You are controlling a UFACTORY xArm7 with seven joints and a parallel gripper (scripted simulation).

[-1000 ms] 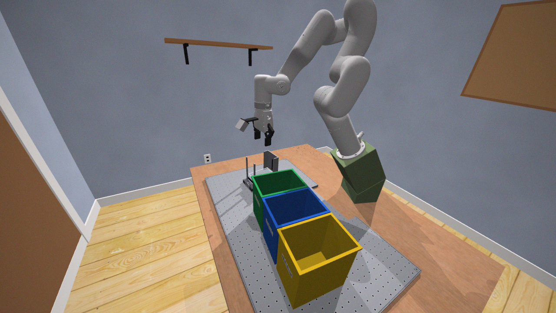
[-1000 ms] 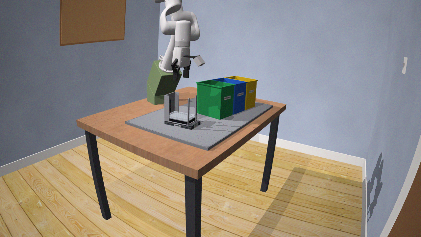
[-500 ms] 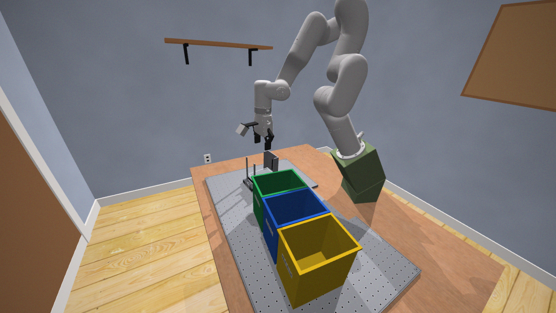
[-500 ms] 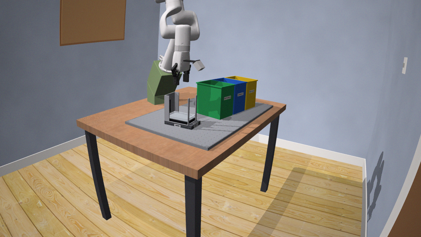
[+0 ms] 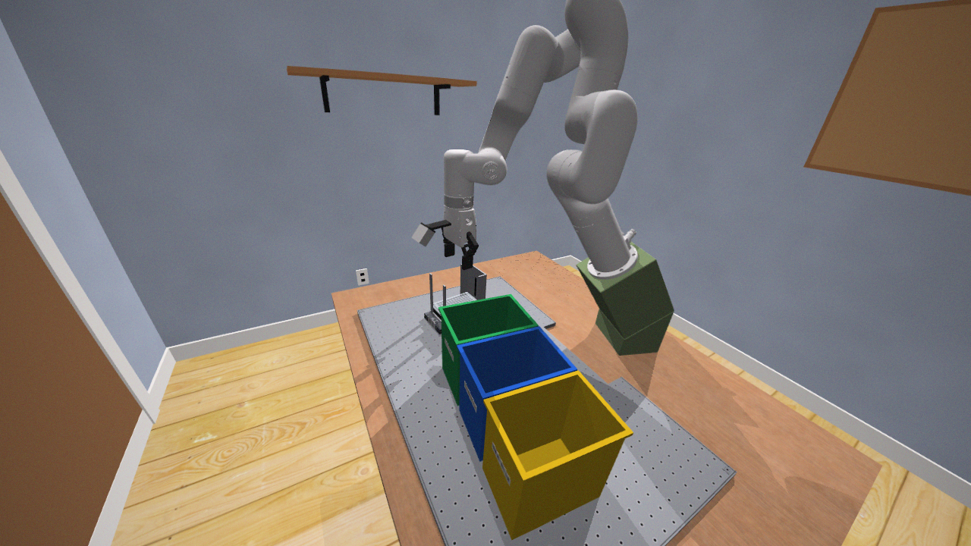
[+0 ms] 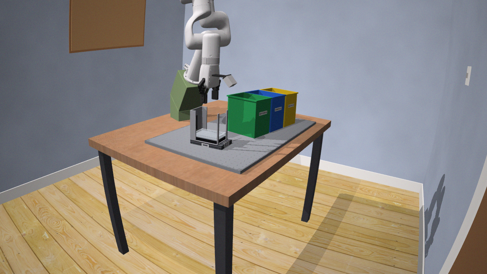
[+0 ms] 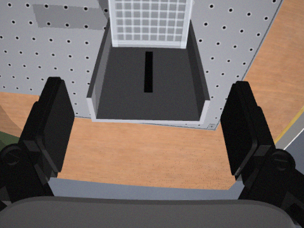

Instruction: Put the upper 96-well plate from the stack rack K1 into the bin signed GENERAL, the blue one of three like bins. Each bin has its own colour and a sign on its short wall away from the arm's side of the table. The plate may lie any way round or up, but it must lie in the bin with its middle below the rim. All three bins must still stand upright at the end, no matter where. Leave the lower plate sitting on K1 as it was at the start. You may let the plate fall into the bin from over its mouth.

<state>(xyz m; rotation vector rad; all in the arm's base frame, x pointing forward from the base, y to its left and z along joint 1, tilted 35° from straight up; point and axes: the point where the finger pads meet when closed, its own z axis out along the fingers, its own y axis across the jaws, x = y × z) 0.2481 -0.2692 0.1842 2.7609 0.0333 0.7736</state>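
My hand is 160 mm above the clear 96-well plate. Also, from my hand: back wall (70 mm behind, 110 mm below); green bin (90 mm ahead, 240 mm to the left, 110 mm below); dark plate (170 mm below).
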